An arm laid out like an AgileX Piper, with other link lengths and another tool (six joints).
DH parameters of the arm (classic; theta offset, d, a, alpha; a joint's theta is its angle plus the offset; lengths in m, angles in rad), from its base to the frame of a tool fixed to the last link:
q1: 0 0.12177 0 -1.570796
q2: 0.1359 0 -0.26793 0
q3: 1.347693 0 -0.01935 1.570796
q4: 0 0.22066 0 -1.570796
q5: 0 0 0 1.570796
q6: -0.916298 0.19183 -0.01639 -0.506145
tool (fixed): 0 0.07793 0 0
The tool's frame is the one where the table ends.
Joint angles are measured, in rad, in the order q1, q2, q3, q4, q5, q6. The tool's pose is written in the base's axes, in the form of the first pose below.
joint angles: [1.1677 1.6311 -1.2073 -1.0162 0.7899 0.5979]
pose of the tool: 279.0 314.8 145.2 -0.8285 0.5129 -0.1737 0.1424
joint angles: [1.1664 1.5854 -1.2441 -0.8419 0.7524 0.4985]
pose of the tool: 256.0 330.5 157.8 -0.8375 0.5108 -0.1096 0.1604
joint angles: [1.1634 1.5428 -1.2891 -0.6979 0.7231 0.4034]
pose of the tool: 238.0 346.6 180.5 -0.8434 0.4998 -0.0597 0.1878
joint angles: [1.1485 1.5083 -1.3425 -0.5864 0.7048 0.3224]
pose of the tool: 229.5 357.9 208.8 -0.8429 0.4906 -0.0250 0.2196
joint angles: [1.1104 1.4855 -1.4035 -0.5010 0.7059 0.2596]
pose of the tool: 233.9 359.9 237.0 -0.8332 0.4943 -0.0041 0.2478
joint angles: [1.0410 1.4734 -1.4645 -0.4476 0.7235 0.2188]
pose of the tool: 253.8 349.0 261.1 -0.8134 0.5157 0.0009 0.2690
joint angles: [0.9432 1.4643 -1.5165 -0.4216 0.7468 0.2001]
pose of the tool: 285.1 324.5 281.0 -0.7831 0.5524 -0.0064 0.2854
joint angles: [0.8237 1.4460 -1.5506 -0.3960 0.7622 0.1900]
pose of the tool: 317.7 289.0 299.1 -0.7440 0.5958 -0.0156 0.3021
